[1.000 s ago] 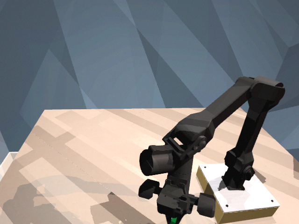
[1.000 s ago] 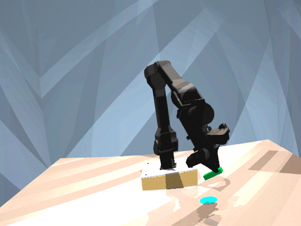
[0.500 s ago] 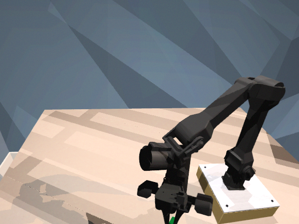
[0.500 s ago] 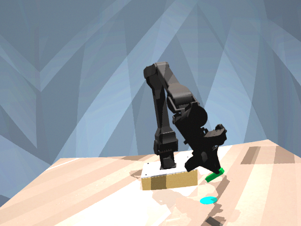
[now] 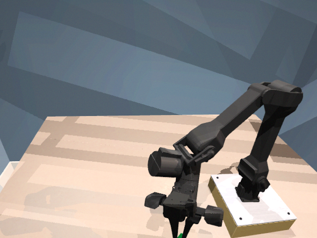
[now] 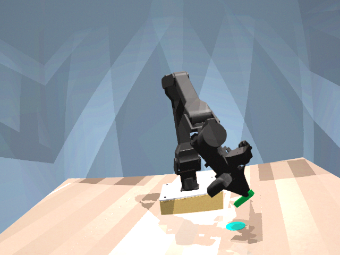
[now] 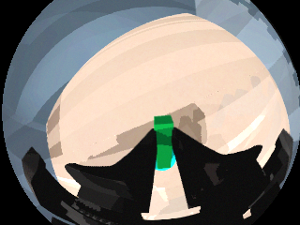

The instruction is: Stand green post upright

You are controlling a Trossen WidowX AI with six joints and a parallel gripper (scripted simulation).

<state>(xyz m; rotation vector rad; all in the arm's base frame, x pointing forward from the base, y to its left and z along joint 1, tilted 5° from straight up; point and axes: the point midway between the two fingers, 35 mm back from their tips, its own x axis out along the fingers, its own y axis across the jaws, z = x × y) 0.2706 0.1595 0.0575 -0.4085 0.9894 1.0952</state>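
My gripper tip is 4 cm past the cyan circle, 3 cm to the left of it and 11 cm above it. Round my gripper tip: green post 1 cm behind, 1 cm to the right, 1 cm below.
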